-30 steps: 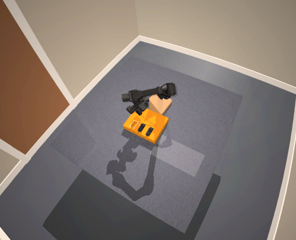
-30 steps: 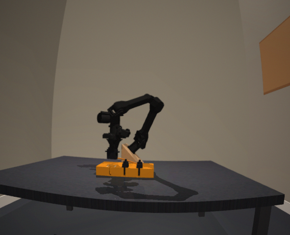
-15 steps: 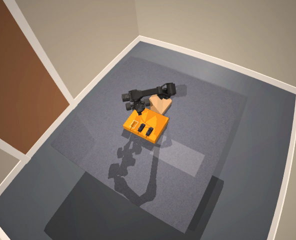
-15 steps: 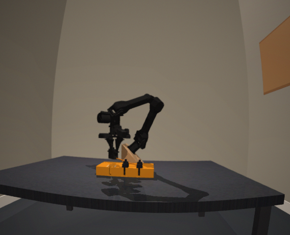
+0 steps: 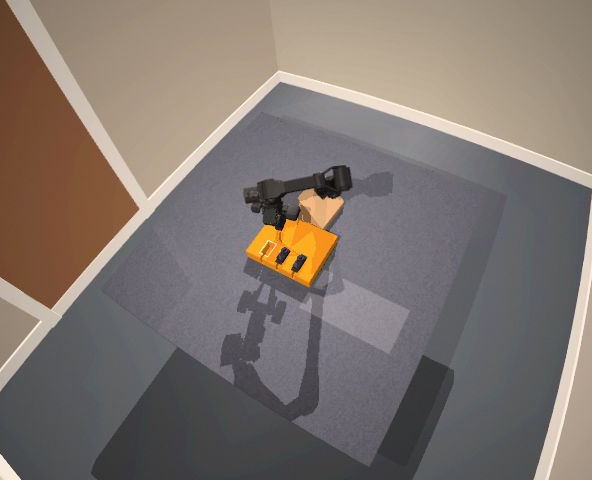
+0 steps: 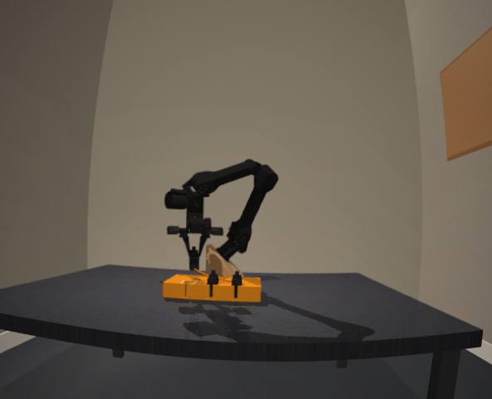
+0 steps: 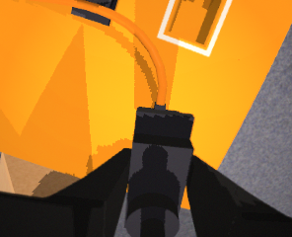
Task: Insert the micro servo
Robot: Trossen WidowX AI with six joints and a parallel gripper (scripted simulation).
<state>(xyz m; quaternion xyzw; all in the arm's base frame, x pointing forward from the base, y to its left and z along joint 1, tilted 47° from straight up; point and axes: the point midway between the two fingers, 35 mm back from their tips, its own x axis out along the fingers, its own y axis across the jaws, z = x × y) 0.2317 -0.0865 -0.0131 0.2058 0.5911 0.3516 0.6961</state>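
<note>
Now: the orange deck 20 mm behind my gripper tip, 70 mm to the left of it and 100 mm below it.
</note>
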